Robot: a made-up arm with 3 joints. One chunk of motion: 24 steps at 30 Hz.
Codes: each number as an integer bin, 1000 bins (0 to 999) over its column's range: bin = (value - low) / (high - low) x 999, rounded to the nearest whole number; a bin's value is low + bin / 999 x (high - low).
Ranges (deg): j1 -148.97..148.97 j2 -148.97..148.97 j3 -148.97..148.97
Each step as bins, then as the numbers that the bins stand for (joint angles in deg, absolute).
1 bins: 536 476 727
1 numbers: 10.89 -7.01 67.85
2 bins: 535 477 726
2 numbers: 10.59 -6.71 67.55
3 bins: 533 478 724
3 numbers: 9.99 -6.41 66.95
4 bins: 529 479 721
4 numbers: 8.80 -6.11 66.06
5 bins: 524 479 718
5 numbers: 7.31 -6.11 65.17
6 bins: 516 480 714
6 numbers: 4.92 -5.82 63.97
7 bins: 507 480 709
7 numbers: 2.24 -5.82 62.48
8 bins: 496 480 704
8 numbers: -1.04 -5.82 60.99
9 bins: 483 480 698
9 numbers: -4.92 -5.82 59.20
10 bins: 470 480 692
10 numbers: -8.80 -5.82 57.41
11 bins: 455 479 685
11 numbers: -13.27 -6.11 55.32
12 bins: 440 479 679
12 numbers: -17.75 -6.11 53.53
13 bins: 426 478 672
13 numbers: -21.92 -6.41 51.45
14 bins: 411 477 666
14 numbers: -26.39 -6.71 49.66
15 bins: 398 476 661
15 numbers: -30.27 -7.01 48.17
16 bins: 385 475 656
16 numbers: -34.15 -7.31 46.67
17 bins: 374 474 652
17 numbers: -37.43 -7.61 45.48
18 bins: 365 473 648
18 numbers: -40.11 -7.90 44.29
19 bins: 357 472 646
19 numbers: -42.50 -8.20 43.69
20 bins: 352 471 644
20 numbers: -43.99 -8.50 43.10
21 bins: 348 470 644
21 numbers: -45.18 -8.80 43.10
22 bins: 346 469 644
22 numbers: -45.78 -9.10 43.10
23 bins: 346 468 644
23 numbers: -45.78 -9.39 43.10
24 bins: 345 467 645
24 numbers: -46.08 -9.69 43.39
